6 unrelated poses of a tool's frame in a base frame.
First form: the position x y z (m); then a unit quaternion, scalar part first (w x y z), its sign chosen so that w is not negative.
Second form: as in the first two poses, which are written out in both.
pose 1, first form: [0.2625 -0.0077 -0.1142 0.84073 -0.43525 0.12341 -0.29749]
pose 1, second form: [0.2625 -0.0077 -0.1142 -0.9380 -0.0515 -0.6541]
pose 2, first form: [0.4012 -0.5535 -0.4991 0.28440 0.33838 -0.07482 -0.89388]
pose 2, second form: [0.4012 -0.5535 -0.4991 0.4056 0.5973 -2.3991]
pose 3, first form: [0.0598 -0.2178 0.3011 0.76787 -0.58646 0.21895 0.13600]
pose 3, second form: [0.0598 -0.2178 0.3011 -1.3191 0.5187 -0.0552]
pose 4, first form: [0.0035 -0.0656 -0.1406 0.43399 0.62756 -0.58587 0.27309]
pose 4, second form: [0.0035 -0.0656 -0.1406 2.6990 -1.0184 -1.2522]
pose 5, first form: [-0.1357 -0.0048 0.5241 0.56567 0.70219 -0.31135 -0.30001]
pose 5, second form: [-0.1357 -0.0048 0.5241 1.7522 0.0691 -0.8923]
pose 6, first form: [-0.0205 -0.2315 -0.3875 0.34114 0.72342 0.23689 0.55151]
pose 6, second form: [-0.0205 -0.2315 -0.3875 1.7783 -0.6897 1.2001]
